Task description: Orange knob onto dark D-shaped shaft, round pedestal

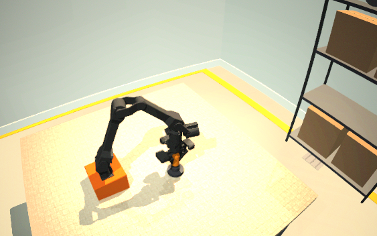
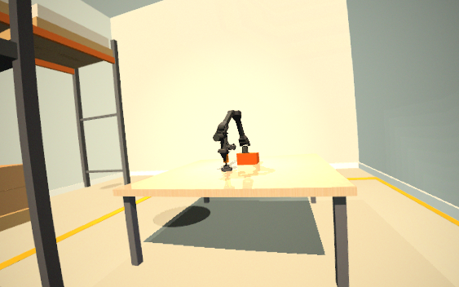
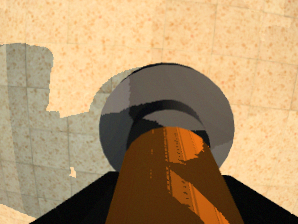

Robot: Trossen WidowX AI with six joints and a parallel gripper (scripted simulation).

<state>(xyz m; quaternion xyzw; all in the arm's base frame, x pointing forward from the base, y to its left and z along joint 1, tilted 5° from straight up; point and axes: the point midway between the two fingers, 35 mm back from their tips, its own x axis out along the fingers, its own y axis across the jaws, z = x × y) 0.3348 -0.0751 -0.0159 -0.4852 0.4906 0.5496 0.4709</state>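
Right now the orange knob is 20 mm above my gripper tip. Round my gripper tip: pedestal 40 mm below.
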